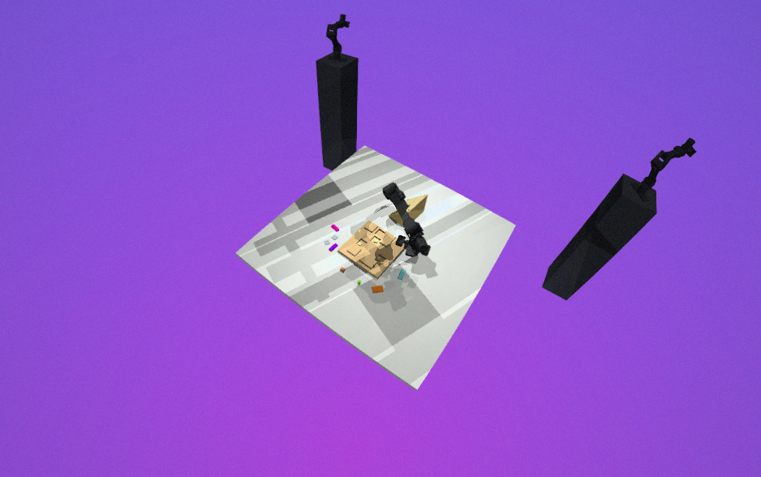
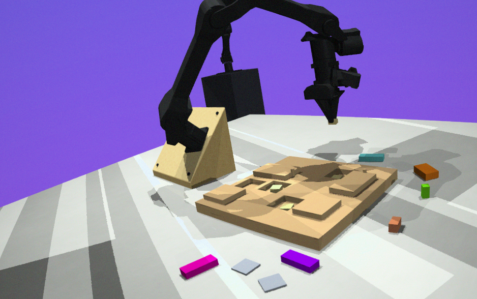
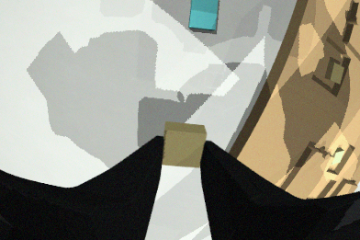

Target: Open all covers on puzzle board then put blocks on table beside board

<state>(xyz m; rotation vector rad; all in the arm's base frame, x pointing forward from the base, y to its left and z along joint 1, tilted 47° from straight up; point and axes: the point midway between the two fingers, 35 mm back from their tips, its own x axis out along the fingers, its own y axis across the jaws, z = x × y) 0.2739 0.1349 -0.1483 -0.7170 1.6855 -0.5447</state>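
Right now my gripper tip is 30 mm short of the tan puzzle board, 250 mm to the left of it and 70 mm above it. Also, from my gripper tip: cyan piece (100 mm ahead, 10 mm to the left, 90 mm below); purple piece (170 mm ahead, 430 mm to the right, 90 mm below); orange block (250 mm ahead, 60 mm to the right, 90 mm below).
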